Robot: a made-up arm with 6 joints.
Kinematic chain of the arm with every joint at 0, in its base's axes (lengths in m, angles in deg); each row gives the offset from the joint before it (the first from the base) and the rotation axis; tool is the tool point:
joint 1: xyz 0 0 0.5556 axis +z
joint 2: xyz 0 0 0 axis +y
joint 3: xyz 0 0 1.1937 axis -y
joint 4: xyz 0 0 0 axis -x
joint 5: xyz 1.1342 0 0 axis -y
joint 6: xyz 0 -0.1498 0 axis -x
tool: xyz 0 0 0
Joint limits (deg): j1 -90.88..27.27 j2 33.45..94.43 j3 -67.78..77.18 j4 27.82..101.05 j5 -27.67..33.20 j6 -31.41..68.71
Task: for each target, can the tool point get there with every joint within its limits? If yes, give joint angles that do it. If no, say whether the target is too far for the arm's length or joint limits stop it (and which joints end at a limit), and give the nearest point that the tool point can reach.
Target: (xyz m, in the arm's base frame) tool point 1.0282 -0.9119 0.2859
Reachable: yes | joints -36.77 49.71 -21.35 39.87 5.06 46.32
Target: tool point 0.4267 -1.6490 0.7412
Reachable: yes | joints -71.67 42.16 -0.66 40.73 -18.97 -7.75
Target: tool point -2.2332 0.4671 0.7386
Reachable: no: joint limits stop it (at a limit: joint 1, joint 2, joint 3, joint 4) | nearest point -0.1345 -0.1295 0.0503 | short by 2.288 m
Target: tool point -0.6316 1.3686 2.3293
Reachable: no: joint limits stop it (at a limit: joint 1, joint 2, joint 3, joint 4) | nearest point 1.2098 0.6559 2.4419 | short by 1.978 m
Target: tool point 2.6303 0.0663 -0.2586
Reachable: no: too far | nearest point 2.2123 0.0558 -0.0491 | short by 0.468 m
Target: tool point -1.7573 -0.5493 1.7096
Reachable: no: joint limits stop it (at a limit: joint 1, joint 2, joint 3, joint 4) | nearest point -0.1544 -1.4270 2.3861 | short by 1.949 m
